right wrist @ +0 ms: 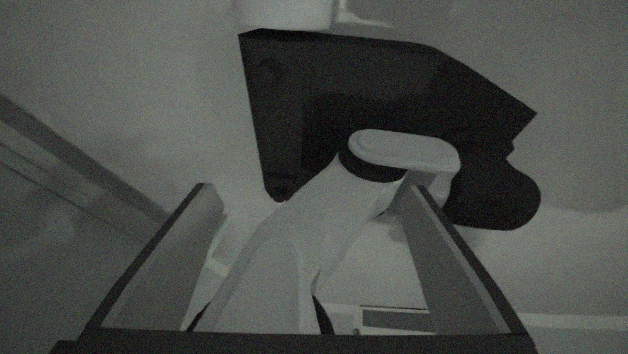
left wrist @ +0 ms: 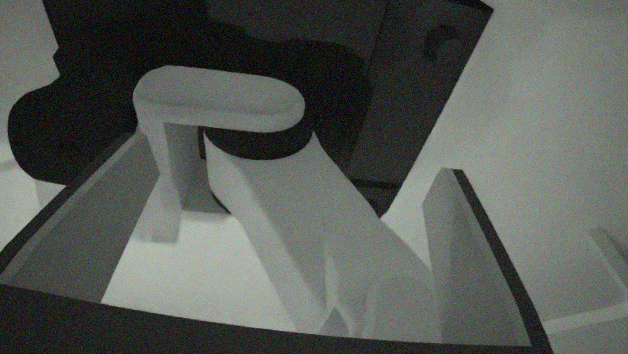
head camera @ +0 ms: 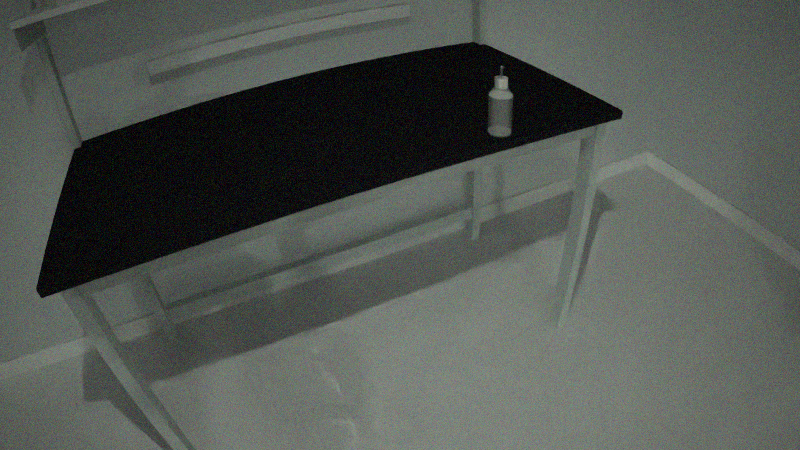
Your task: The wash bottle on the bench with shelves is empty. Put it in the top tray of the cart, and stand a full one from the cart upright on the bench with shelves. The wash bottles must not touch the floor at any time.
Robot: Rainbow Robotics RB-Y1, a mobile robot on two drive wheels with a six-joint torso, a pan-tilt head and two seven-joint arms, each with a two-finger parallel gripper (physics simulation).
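Places are measured from the robot's base along level axes (x ahead, y left, z up), in centimetres.
Where they show: left gripper, fingertip midpoint: (left wrist: 291,169); right gripper, fingertip midpoint: (right wrist: 310,195).
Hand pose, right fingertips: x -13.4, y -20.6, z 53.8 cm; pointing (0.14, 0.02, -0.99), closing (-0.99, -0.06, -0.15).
Observation:
After its pixels a point has its place.
A wash bottle (head camera: 500,111) {x 93.5, y -15.3, z 98.4 cm} with a pale cap and thin spout stands upright on the black top of the bench (head camera: 279,151) {x 88.9, y 37.3, z 91.4 cm}, near its front edge toward the right end, in the head view. It looks grey and see-through; its fill is hard to judge. My left gripper (left wrist: 291,169) {x -19.7, y 21.7, z 53.3 cm} is open, with nothing between its fingers. My right gripper (right wrist: 310,195) {x -13.4, y -20.6, z 53.8 cm} is open and empty too. Neither gripper shows in the head view, so both are away from the bottle. The cart and the full wash bottles do not show in the head view.
A shelf end (head camera: 55,13) {x 85.3, y 88.4, z 135.9 cm} shows at the upper left, and a pale wall rail (head camera: 279,41) {x 144.5, y 51.4, z 104.5 cm} runs behind the bench. A bench leg (head camera: 579,223) {x 112.8, y -46.4, z 51.2 cm} stands at the right front. Walls with a skirting board (head camera: 721,207) {x 189.4, y -161.1, z 4.0 cm} meet in a corner at the right. The robot's dark base (left wrist: 400,100) {x -1.3, y 6.7, z 19.1 cm} (right wrist: 280,100) {x -0.9, y -11.1, z 19.1 cm} shows below both wrists.

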